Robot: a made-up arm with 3 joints. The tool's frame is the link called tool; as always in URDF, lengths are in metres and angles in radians. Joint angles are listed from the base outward.
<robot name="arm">
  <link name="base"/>
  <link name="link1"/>
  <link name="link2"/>
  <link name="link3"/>
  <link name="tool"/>
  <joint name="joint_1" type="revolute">
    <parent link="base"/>
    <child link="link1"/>
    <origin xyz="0 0 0.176" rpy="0 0 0"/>
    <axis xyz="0 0 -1"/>
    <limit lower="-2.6" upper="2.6"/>
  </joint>
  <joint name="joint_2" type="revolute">
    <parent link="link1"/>
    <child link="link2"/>
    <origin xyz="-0.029 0.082 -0.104" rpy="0 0 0"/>
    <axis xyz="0 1 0"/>
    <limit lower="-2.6" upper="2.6"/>
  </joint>
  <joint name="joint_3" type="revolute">
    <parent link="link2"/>
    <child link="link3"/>
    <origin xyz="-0.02 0.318 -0.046" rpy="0 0 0"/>
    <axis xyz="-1 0 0"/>
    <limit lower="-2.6" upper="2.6"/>
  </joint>
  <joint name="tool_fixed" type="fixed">
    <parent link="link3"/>
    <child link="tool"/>
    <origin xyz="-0.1 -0.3 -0.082" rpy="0 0 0"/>
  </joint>
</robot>
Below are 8 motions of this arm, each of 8 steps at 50 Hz.
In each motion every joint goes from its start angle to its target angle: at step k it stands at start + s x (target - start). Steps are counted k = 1, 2, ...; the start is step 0. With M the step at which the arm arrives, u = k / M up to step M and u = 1 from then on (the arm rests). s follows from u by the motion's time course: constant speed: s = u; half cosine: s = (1 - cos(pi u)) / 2; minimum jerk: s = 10 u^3 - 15 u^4 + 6 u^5.
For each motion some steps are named. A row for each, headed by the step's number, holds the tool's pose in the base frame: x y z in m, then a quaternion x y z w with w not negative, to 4 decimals.
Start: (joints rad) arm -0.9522 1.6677 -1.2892
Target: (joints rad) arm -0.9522 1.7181 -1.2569
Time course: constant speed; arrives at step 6
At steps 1, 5, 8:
1: -0.5361 -0.0742 0.2289 0.0831 0.7127 -0.1500 0.6802
5: -0.5274 -0.0735 0.2402 0.0650 0.7189 -0.1528 0.6750
8: -0.5251 -0.0732 0.2430 0.0605 0.7204 -0.1535 0.6736

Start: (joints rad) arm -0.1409 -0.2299 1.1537
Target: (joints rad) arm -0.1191 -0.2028 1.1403
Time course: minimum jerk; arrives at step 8
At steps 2, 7, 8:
2: -0.2160 0.1750 0.2348 -0.5334 -0.1323 -0.0039 0.8354
7: -0.2079 0.1768 0.2363 -0.5310 -0.1173 -0.0047 0.8392
8: -0.2078 0.1769 0.2363 -0.5310 -0.1170 -0.0047 0.8393

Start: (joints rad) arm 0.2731 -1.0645 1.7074
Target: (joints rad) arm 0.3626 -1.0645 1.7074
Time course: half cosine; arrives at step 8
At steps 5, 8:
5: -0.1808 0.4437 0.0943 -0.6960 -0.2206 -0.4715 0.4946
8: -0.1685 0.4486 0.0943 -0.6989 -0.2109 -0.4783 0.4880

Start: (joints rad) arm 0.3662 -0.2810 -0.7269
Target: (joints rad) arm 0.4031 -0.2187 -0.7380
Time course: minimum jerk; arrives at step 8
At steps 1, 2, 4, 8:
1: 0.0270 0.2364 -0.2559 0.3224 -0.1924 -0.1200 0.9190
2: 0.0262 0.2372 -0.2559 0.3231 -0.1906 -0.1224 0.9188
4: 0.0228 0.2408 -0.2557 0.3265 -0.1821 -0.1333 0.9179
8: 0.0186 0.2456 -0.2552 0.3309 -0.1715 -0.1470 0.9162

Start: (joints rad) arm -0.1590 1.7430 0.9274
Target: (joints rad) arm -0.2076 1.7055 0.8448
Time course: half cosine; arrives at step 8
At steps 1, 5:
1: 0.1070 0.1732 0.1658 -0.3413 0.6593 0.3862 0.5474
5: 0.0879 0.1638 0.1717 -0.3402 0.6567 0.3746 0.5592

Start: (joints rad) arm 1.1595 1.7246 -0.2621
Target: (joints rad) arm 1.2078 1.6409 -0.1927
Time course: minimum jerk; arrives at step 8
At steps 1, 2, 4, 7, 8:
1: 0.0362 0.2459 0.2214 0.4833 0.5829 -0.4365 0.4859
2: 0.0366 0.2449 0.2198 0.4821 0.5810 -0.4370 0.4889
4: 0.0384 0.2402 0.2129 0.4760 0.5726 -0.4396 0.5023
7: 0.0408 0.2340 0.2048 0.4677 0.5624 -0.4432 0.5182
8: 0.0409 0.2338 0.2046 0.4674 0.5620 -0.4433 0.5187

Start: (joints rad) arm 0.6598 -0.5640 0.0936
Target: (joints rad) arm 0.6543 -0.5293 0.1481
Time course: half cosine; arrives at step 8
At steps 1, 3, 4, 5, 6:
1: -0.0041 0.1215 -0.0757 -0.1333 -0.2475 -0.3233 0.9036
3: -0.0077 0.1232 -0.0714 -0.1384 -0.2409 -0.3246 0.9041
4: -0.0102 0.1244 -0.0683 -0.1420 -0.2363 -0.3255 0.9045
5: -0.0127 0.1256 -0.0652 -0.1456 -0.2316 -0.3264 0.9048
6: -0.0147 0.1267 -0.0625 -0.1487 -0.2276 -0.3270 0.9050

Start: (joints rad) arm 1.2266 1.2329 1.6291
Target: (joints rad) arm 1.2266 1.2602 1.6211
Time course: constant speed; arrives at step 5
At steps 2, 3, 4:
2: 0.3747 -0.0536 0.2685 -0.2523 0.6672 0.0245 0.7004
3: 0.3746 -0.0546 0.2674 -0.2499 0.6678 0.0259 0.7006
4: 0.3744 -0.0557 0.2662 -0.2475 0.6684 0.0273 0.7009

